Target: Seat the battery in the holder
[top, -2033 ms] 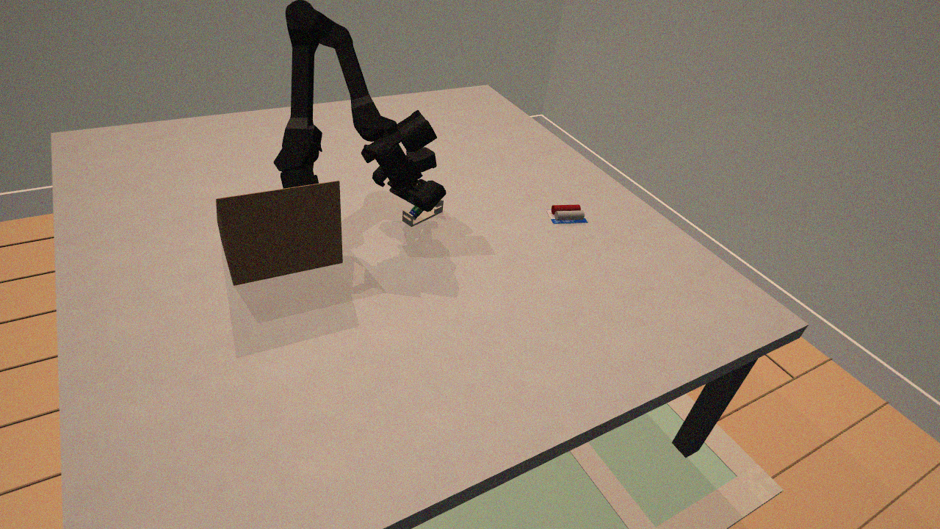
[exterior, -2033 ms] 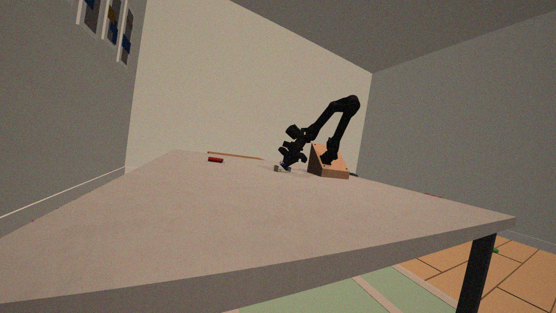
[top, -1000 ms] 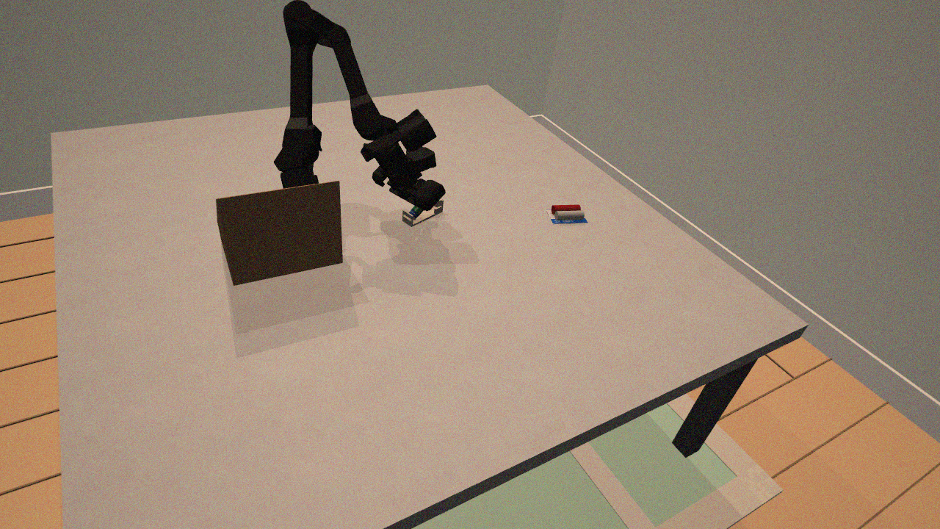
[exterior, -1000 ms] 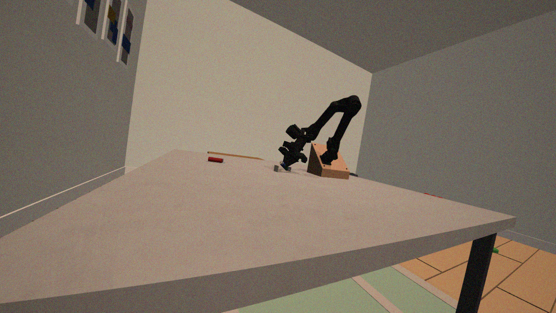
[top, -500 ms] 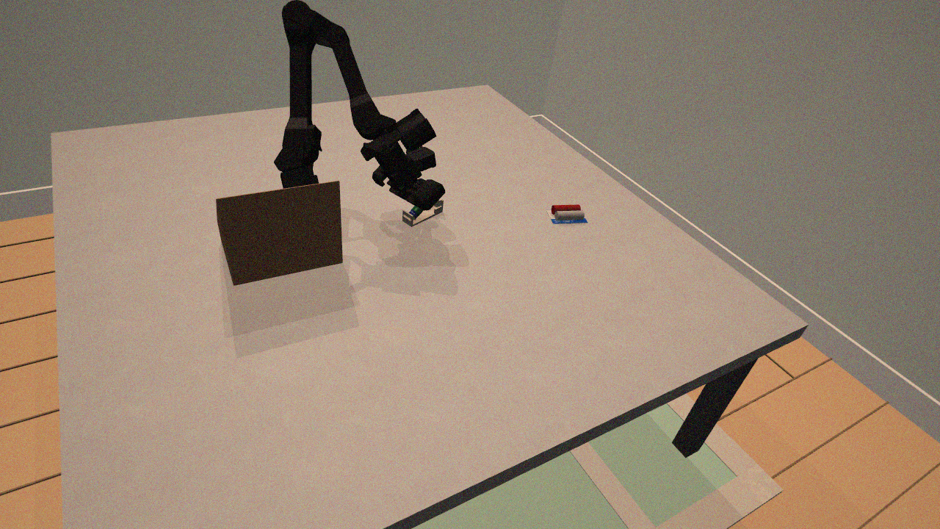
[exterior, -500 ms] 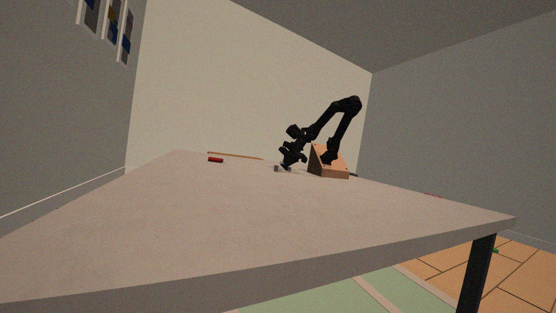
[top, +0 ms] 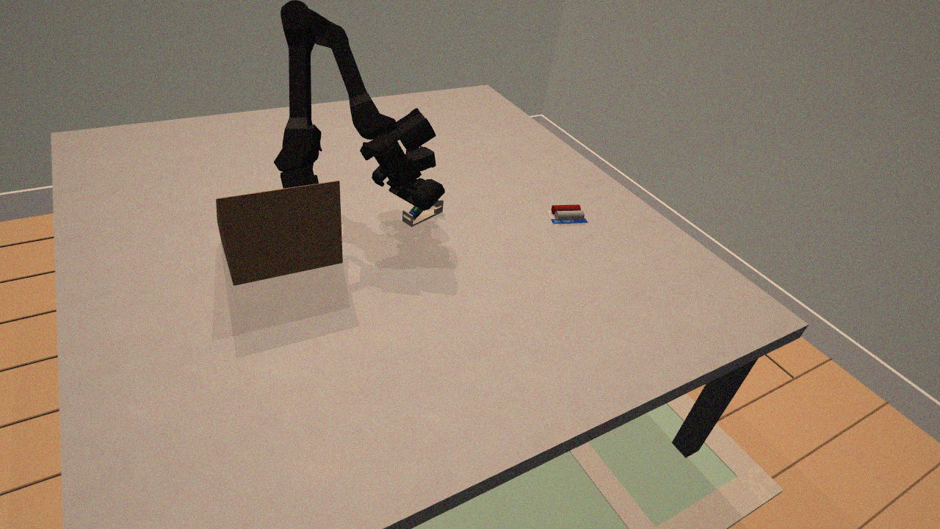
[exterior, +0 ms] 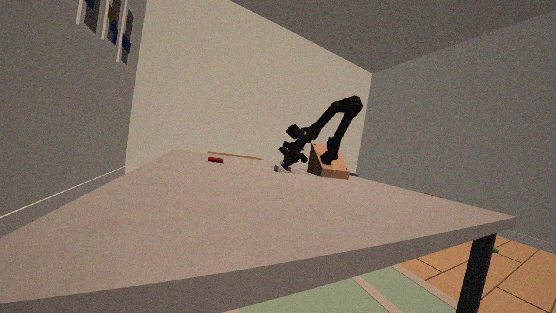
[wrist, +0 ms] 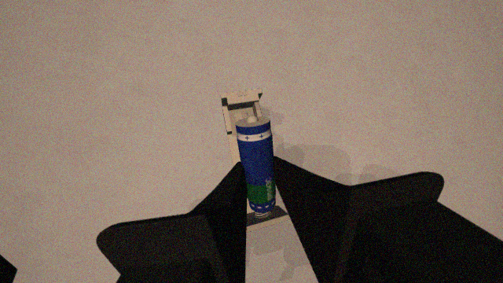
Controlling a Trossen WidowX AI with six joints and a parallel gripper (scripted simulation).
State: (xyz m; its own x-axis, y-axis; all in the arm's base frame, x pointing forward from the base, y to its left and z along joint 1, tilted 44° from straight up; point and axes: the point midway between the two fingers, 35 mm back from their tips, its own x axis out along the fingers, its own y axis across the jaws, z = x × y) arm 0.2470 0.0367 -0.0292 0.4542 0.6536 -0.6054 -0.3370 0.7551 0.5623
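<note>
My gripper tip is 1 cm below the battery.
</note>
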